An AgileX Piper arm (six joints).
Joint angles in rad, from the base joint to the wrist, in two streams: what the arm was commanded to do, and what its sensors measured. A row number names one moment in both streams.
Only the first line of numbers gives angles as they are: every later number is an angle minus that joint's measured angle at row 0.
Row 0, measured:
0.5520 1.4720 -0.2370 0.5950 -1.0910 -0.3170
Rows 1 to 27, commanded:
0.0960 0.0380 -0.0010 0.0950 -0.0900 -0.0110
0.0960 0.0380 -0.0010 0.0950 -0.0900 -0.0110
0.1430 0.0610 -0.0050 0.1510 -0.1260 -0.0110
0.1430 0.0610 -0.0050 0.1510 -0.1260 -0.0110
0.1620 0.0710 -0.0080 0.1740 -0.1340 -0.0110
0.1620 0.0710 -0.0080 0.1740 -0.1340 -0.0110
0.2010 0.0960 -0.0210 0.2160 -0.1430 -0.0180
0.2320 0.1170 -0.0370 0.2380 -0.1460 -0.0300
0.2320 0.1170 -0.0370 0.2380 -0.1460 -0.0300
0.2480 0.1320 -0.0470 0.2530 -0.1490 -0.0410
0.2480 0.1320 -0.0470 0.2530 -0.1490 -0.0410
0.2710 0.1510 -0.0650 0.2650 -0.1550 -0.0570
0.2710 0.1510 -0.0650 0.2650 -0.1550 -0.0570
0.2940 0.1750 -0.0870 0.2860 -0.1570 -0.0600
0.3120 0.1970 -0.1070 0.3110 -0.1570 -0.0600
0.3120 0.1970 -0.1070 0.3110 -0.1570 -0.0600
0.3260 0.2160 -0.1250 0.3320 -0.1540 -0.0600
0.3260 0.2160 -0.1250 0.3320 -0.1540 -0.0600
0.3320 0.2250 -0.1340 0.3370 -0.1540 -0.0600
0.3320 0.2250 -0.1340 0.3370 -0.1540 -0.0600
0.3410 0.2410 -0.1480 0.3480 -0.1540 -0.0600
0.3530 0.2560 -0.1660 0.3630 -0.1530 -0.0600
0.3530 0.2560 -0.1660 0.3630 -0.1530 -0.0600
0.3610 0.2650 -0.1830 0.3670 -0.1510 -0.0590
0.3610 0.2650 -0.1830 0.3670 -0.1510 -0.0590
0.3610 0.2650 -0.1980 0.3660 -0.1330 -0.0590
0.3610 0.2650 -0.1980 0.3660 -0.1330 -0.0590
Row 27, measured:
0.3570 0.2620 -0.1730 0.3640 -0.1120 -0.0510
